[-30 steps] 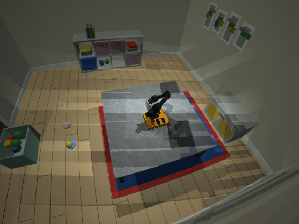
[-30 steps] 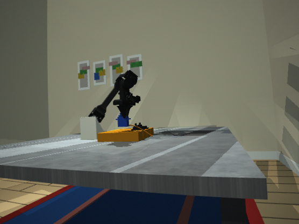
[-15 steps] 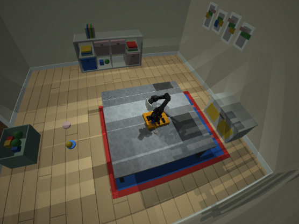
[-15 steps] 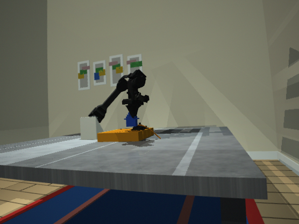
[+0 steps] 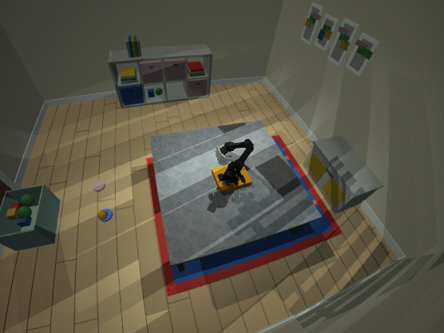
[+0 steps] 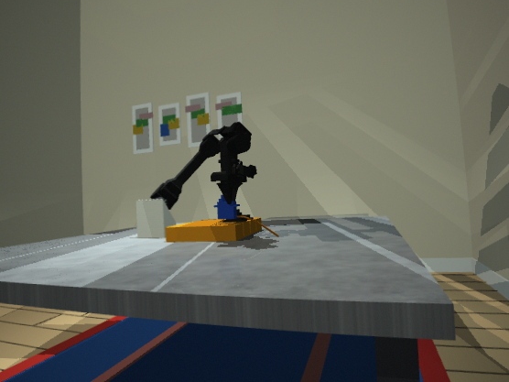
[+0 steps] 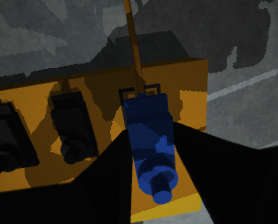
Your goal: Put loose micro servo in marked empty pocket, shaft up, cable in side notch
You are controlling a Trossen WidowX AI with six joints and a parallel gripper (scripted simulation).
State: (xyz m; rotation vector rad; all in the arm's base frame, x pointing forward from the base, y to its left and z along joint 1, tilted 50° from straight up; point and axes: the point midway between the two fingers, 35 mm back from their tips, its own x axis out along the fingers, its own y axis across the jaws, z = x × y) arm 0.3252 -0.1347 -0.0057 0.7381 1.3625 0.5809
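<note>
The orange deck lies 12 cm behind my gripper tip, 9 cm below it and 8 cm to the left of it.
</note>
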